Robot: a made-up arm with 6 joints.
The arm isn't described. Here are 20 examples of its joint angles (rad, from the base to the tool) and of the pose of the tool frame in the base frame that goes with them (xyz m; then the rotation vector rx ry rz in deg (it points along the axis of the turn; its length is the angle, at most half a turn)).
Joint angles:
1: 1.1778 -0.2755 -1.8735 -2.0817 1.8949 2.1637
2: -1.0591 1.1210 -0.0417 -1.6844 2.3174 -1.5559
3: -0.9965 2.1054 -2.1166 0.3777 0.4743 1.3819
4: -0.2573 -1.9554 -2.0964 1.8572 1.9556 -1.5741
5: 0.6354 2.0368 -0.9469 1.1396 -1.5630 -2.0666
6: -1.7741 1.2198 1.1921 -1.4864 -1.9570 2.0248
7: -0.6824 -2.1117 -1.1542 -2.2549 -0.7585 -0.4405
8: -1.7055 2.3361 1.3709 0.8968 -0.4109 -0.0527
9: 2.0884 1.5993 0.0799 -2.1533 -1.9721 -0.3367
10: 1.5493 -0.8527 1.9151 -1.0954 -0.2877 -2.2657
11: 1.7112 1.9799 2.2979 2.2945 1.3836 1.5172
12: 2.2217 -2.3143 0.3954 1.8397 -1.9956 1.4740
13: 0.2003 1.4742 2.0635 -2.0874 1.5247 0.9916
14: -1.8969 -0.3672 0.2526 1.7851 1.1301 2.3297
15: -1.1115 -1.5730 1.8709 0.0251 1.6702 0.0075
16: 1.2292 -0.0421 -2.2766 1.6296 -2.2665 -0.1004
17: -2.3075 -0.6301 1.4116 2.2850 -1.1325 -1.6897
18: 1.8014 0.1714 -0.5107 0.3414 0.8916 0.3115
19: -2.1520 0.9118 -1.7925 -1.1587 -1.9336 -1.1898
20: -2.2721 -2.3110 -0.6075 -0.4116 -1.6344 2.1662
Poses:
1: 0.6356 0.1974 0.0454 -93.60 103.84 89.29
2: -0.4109 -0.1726 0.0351 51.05 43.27 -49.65
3: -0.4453 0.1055 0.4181 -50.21 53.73 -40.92
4: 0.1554 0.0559 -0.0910 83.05 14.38 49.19
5: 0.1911 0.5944 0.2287 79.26 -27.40 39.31
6: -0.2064 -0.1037 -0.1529 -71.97 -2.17 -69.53
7: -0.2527 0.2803 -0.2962 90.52 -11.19 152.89
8: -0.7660 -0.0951 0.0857 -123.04 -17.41 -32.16
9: 0.3414 0.0860 0.0550 11.52 49.63 -6.20
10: 0.4027 -0.1348 0.1461 -102.17 142.60 -24.06
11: 0.7261 -0.0357 -0.2464 54.69 -70.57 -9.64
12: 0.2653 0.1536 0.1108 7.57 -68.15 -40.83
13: 0.0426 0.1892 -0.2670 -18.31 120.60 98.78
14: -0.1776 -0.4510 -0.3791 33.69 -43.68 24.11
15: -0.0854 0.2781 0.1765 -86.40 -41.43 57.35
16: 0.4491 0.0604 -0.3113 -93.73 -19.86 -56.39
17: 0.1102 -0.3097 -0.1578 37.86 -56.82 -52.00
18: 0.4449 0.3299 -0.2742 -10.12 20.82 171.98
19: -0.2749 -0.3672 0.1822 80.99 -88.89 -79.25
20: -0.0566 -0.4790 0.0931 22.90 46.29 -119.45
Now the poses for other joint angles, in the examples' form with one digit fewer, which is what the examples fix.
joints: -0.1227 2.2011 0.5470 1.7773 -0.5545 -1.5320
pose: -0.363 0.610 0.209 -86.4 80.6 -110.2
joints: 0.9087 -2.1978 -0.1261 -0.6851 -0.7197 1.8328
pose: 0.227 0.525 0.150 -63.0 42.3 69.6
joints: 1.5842 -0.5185 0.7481 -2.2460 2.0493 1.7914
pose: 0.326 0.336 0.146 107.7 69.5 -78.1
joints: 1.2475 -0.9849 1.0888 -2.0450 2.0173 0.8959
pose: 0.252 0.335 0.229 -107.9 -114.8 38.2
